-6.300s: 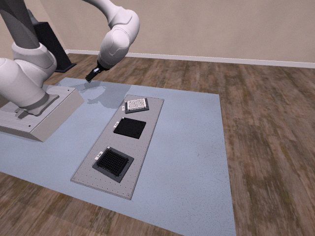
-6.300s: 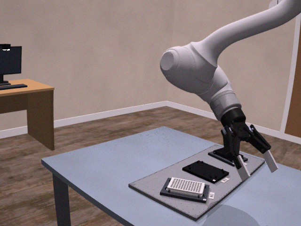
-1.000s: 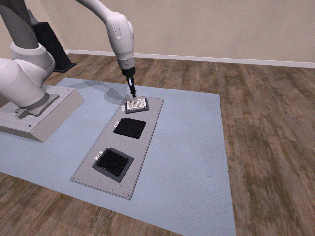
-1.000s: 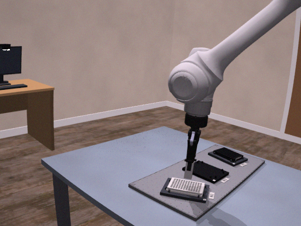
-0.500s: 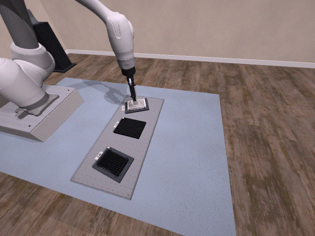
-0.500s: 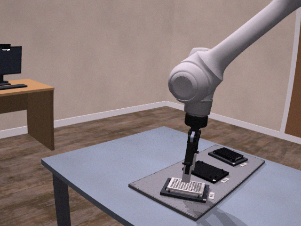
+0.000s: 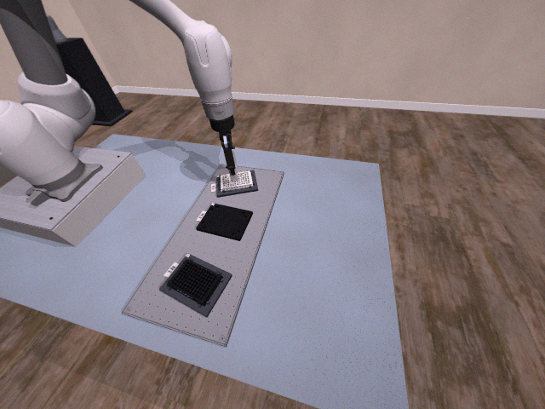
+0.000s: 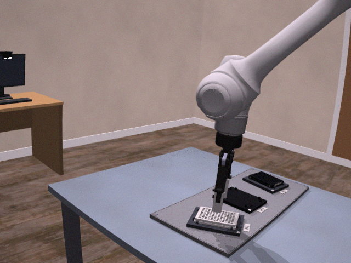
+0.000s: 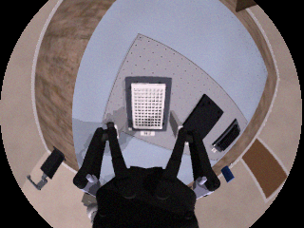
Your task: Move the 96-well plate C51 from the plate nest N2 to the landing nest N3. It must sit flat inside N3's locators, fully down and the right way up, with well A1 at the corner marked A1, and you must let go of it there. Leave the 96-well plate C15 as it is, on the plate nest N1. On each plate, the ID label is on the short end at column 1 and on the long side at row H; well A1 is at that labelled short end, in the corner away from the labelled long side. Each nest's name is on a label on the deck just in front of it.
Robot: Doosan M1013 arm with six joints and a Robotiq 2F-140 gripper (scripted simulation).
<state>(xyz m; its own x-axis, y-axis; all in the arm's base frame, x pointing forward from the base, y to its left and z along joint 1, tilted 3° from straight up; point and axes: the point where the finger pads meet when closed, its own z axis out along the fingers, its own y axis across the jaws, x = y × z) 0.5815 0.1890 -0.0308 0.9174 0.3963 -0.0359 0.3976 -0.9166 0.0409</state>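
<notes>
Right now my hand is 7 cm above the white 96-well plate C51. From my hand the other things lie so: black landing nest N3: 19 cm to the right, 8 cm below, 2 cm ahead; then black 96-well plate C15: 41 cm to the right, 7 cm below, 2 cm ahead; then dark grey nest: 8 cm below.
</notes>
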